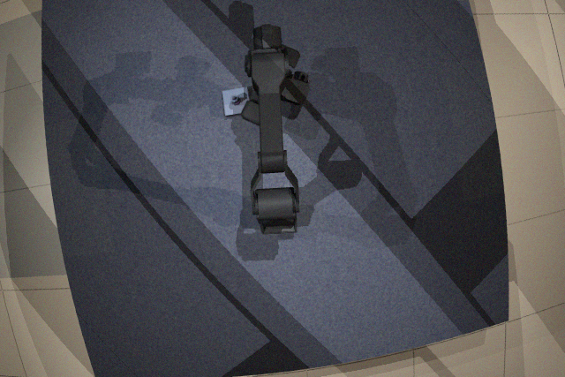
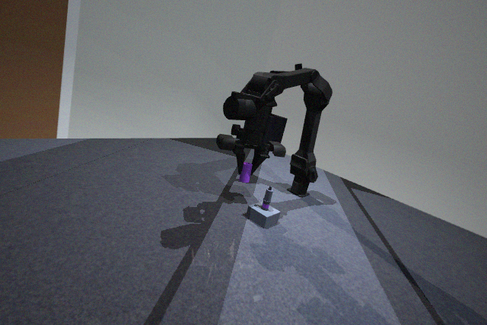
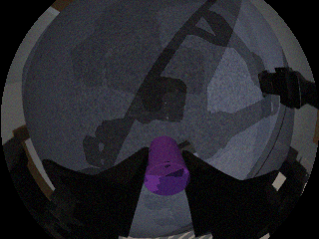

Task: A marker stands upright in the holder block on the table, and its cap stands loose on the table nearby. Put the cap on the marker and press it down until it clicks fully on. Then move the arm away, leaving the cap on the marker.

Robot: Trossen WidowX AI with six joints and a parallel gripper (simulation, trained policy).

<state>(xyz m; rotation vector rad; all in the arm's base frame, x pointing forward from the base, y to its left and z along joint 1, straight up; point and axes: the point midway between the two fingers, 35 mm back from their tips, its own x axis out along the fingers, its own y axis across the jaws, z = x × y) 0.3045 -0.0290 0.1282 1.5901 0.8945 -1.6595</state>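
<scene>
My gripper tip is now 90 mm to the right of the grey holder block and 80 mm above it. Also, from my gripper tip: purple cap: 10 mm above.
</scene>
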